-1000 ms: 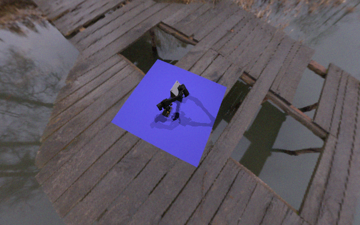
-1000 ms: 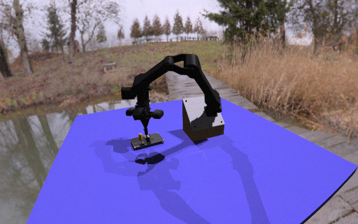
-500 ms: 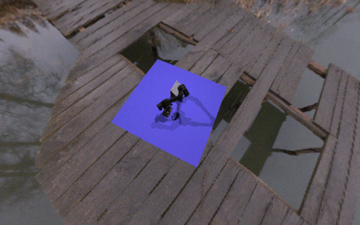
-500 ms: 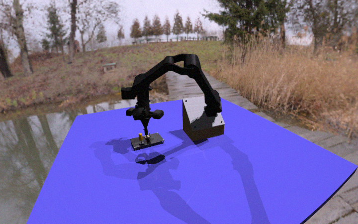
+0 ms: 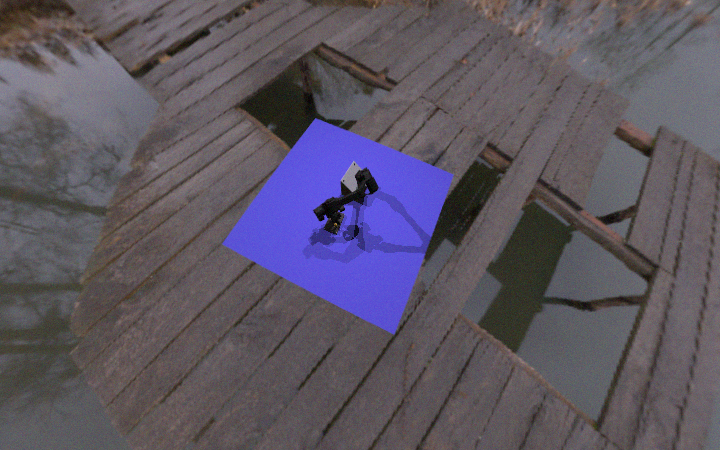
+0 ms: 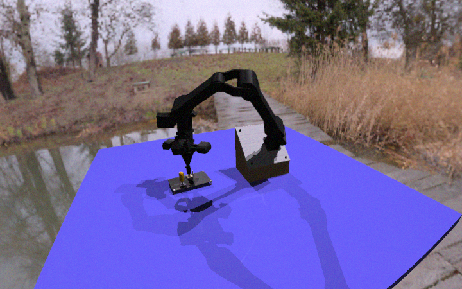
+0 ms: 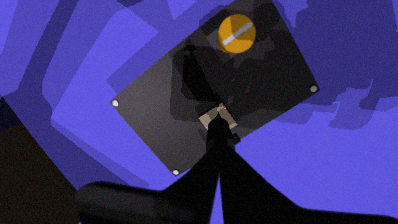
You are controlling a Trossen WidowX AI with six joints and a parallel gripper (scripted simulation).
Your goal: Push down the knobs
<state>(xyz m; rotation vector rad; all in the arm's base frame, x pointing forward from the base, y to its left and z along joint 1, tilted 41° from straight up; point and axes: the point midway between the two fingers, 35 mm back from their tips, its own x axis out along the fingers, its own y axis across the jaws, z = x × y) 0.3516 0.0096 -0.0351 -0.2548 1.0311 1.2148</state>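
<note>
My gripper tip is now 1 cm above the black knob. Also, from my gripper tip: orange knob: 6 cm to the left, 3 cm ahead, 1 cm below.
</note>
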